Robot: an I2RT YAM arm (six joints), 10 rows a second.
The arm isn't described. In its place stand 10 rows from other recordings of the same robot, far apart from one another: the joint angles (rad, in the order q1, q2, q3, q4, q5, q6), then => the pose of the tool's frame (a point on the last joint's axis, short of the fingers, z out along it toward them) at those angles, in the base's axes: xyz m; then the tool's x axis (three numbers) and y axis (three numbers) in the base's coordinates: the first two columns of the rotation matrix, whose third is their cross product.
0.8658, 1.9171, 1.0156, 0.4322, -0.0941, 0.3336 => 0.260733, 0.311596, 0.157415, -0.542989, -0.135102, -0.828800, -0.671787, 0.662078, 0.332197
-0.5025, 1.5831, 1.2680, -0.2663, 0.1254, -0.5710 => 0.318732, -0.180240, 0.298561, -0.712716, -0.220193, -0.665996, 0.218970, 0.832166, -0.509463
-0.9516, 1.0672, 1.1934, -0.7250, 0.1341, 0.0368 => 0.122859, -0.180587, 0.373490, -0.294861, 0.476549, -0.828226, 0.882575, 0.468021, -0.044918
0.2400, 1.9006, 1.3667, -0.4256, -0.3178, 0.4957 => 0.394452, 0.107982, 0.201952, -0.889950, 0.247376, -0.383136, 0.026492, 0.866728, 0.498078
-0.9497, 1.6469, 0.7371, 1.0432, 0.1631, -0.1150 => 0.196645, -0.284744, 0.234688, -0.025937, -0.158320, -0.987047, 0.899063, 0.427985, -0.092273
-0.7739, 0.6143, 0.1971, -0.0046, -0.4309, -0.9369 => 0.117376, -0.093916, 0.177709, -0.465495, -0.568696, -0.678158, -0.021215, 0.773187, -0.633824
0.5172, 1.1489, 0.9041, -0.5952, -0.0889, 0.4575 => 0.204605, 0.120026, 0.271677, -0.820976, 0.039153, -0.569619, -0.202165, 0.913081, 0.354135
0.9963, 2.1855, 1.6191, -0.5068, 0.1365, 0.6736 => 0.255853, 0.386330, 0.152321, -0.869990, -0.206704, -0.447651, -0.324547, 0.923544, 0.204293
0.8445, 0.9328, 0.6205, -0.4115, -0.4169, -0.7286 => 0.118182, 0.154755, 0.236831, 0.261188, -0.622677, -0.737601, -0.953206, -0.045854, -0.298825
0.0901, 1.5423, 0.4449, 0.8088, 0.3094, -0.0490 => 0.280859, 0.014491, 0.155981, -0.293157, -0.073330, -0.953248, 0.190875, 0.972492, -0.133511
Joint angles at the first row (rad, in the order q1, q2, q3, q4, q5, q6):
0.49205 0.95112 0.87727 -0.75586 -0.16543 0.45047
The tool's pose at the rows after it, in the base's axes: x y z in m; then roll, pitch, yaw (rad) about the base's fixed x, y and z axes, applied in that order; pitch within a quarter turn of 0, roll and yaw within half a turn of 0:
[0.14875, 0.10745, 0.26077, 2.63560, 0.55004, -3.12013]
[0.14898, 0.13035, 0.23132, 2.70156, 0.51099, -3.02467]
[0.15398, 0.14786, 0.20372, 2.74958, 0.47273, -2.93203]
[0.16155, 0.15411, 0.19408, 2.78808, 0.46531, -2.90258]
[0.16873, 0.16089, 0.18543, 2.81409, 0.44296, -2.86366]
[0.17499, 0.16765, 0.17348, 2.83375, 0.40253, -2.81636]
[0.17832, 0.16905, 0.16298, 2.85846, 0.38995, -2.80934]
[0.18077, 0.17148, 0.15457, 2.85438, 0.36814, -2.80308]
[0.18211, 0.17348, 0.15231, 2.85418, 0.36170, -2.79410]
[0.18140, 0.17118, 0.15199, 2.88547, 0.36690, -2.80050]
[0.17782, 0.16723, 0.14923, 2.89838, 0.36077, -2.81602]
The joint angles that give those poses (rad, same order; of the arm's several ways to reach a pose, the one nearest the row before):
0.59467 0.92156 0.75846 -0.69303 -0.15992 0.48738
0.69850 1.01159 0.69562 -0.60180 -0.11312 0.50322
0.74625 1.12661 0.65608 -0.50521 -0.11344 0.47592
0.74618 1.19351 0.66113 -0.46950 -0.09832 0.45134
0.74572 1.26303 0.67678 -0.44930 -0.10432 0.42203
0.74573 1.34053 0.69078 -0.43388 -0.12453 0.38820
0.74270 1.38269 0.68188 -0.40445 -0.11074 0.38045
0.74111 1.42179 0.67944 -0.38180 -0.12573 0.37736
0.74259 1.43885 0.68468 -0.37658 -0.13140 0.37161
0.74248 1.43231 0.67961 -0.38417 -0.09777 0.37519
0.74286 1.41929 0.65837 -0.38503 -0.08140 0.39028

